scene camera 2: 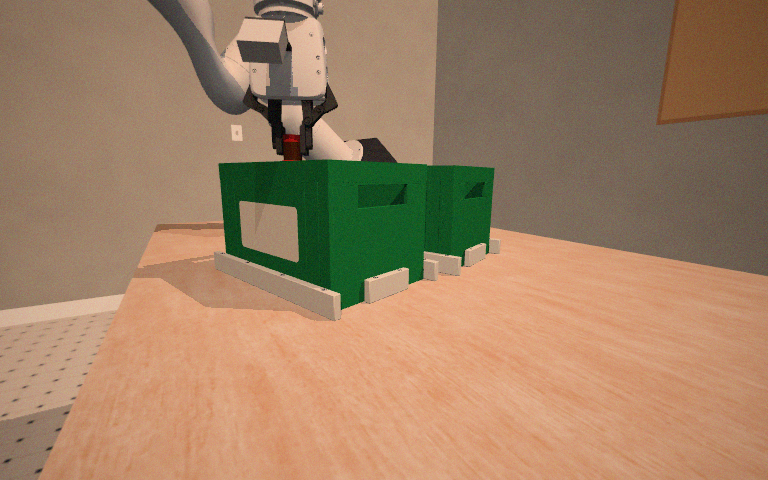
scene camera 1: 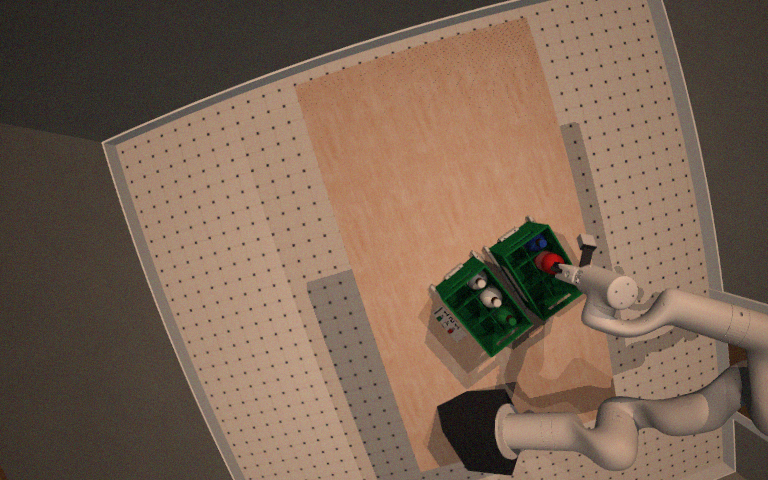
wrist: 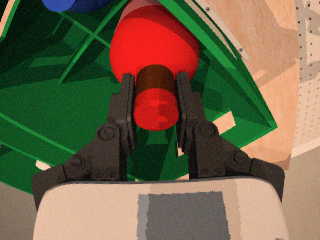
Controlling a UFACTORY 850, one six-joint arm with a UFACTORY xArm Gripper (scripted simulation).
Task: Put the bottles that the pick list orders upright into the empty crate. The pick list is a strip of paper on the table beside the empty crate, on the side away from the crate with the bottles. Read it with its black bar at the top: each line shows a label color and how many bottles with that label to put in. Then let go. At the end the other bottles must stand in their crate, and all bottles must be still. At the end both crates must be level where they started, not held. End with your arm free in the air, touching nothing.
Scene:
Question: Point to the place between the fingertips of my gripper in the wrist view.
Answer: At 155, 89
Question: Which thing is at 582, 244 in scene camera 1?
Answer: My gripper.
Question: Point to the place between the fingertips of my gripper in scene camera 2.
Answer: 293, 155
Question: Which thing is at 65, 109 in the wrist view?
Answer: A green crate.

